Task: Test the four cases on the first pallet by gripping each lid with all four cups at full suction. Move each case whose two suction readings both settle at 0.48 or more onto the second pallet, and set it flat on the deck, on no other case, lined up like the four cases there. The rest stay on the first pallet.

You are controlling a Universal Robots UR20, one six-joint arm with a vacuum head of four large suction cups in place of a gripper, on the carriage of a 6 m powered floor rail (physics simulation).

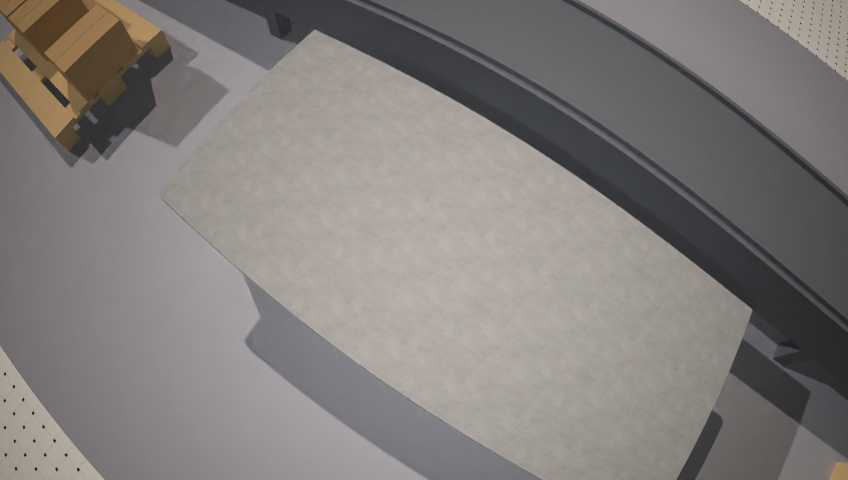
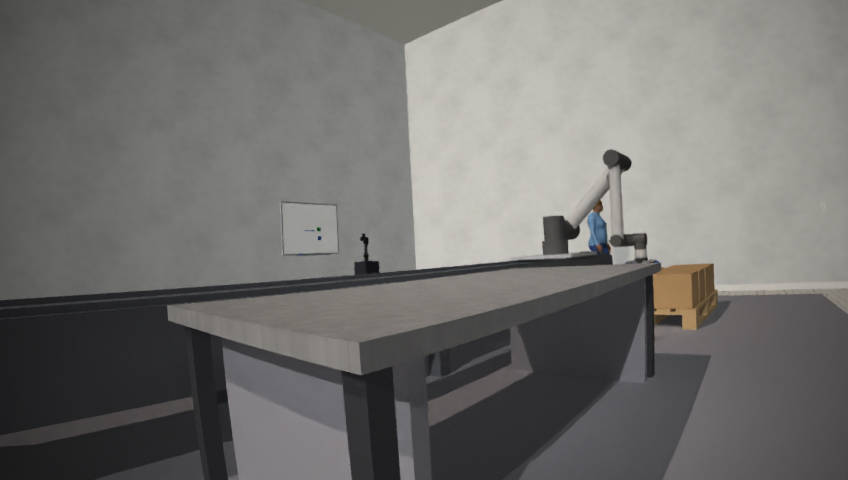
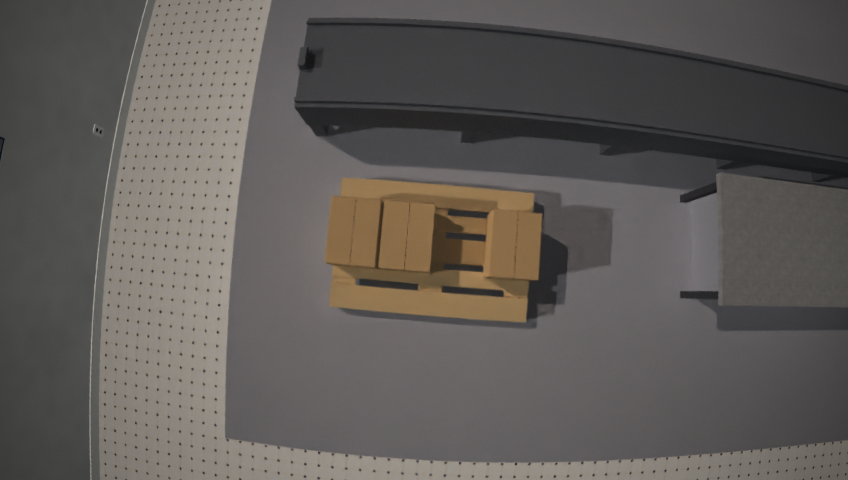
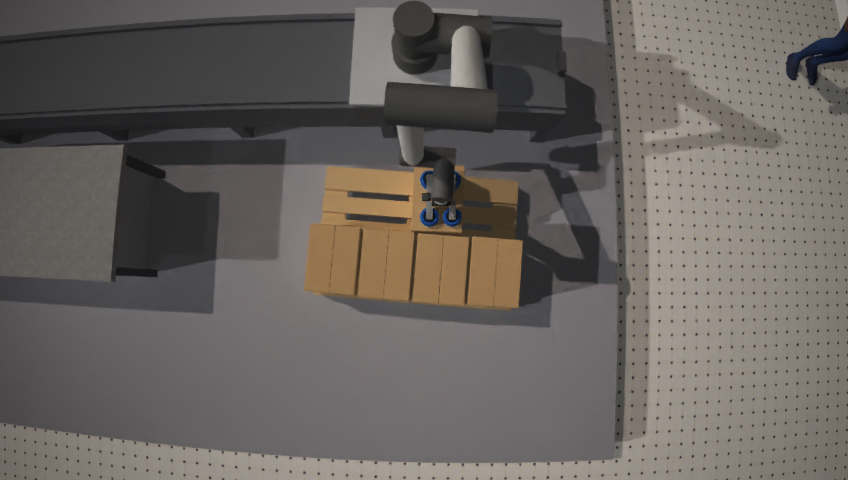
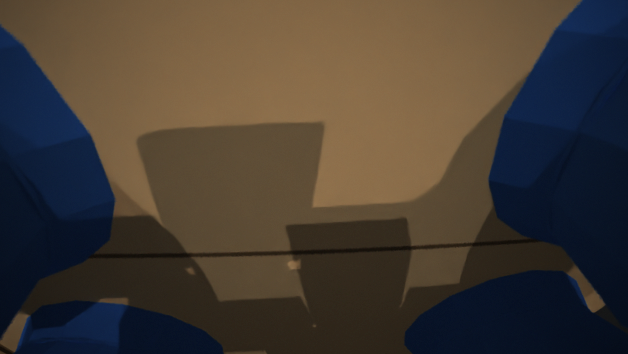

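Pixels of known places: hand, its tool point: [image 5: 309, 235]; arm's base, origin of its link: [image 2: 555, 254].
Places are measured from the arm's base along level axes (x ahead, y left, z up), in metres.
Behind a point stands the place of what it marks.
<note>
On the first pallet [image 3: 428, 306] {z -0.427, x 1.374, y -5.221 m} [image 1: 36, 98] {z -0.426, x 1.372, y -5.012 m} stand three brown cases: two side by side at the left [image 3: 353, 231] {z -0.179, x 0.978, y -5.662 m} [image 3: 406, 236] {z -0.180, x 0.989, y -5.367 m}, and one at the right end [image 3: 514, 243] {z -0.180, x 0.992, y -4.767 m}, with a gap between. The second pallet [image 4: 365, 179] {z -0.426, x 0.618, y -0.300 m} [image 2: 690, 318] {z -0.492, x 1.293, y -0.592 m} bears a row of four cases [image 4: 331, 259] {z -0.179, x 1.131, y -0.439 m} [image 4: 386, 264] {z -0.180, x 1.151, y -0.132 m} [image 4: 440, 269] {z -0.180, x 1.172, y 0.165 m} [image 4: 495, 273] {z -0.178, x 1.188, y 0.469 m} along its near side. My suction head [image 4: 440, 198] {z -0.200, x 0.780, y 0.159 m} [image 2: 640, 260] {z -0.200, x 0.780, y 0.159 m} [image 5: 310, 220] {z -0.200, x 0.780, y 0.159 m} has its four blue cups on the lid of another case [image 4: 439, 228] {z -0.178, x 0.945, y 0.156 m} [image 5: 310, 75] {z -0.179, x 0.779, y 0.086 m}. That case is level and low over the far half, behind the third case. Its underside is hidden.
A grey table [image 1: 416, 226] {z -0.040, x 0.911, y -2.757 m} [image 2: 416, 297] {z -0.040, x 0.998, y -3.066 m} [image 3: 779, 243] {z -0.040, x 0.908, y -3.048 m} [image 4: 56, 214] {z -0.039, x 0.919, y -2.121 m} stands between the pallets. The dark floor rail [image 3: 505, 65] [image 4: 178, 65] runs behind both pallets. My carriage [image 4: 371, 59] {z 0.000, x 0.033, y -0.240 m} is at its south end. A person in blue [image 2: 597, 230] [image 4: 824, 53] stands beyond the rail's south end.
</note>
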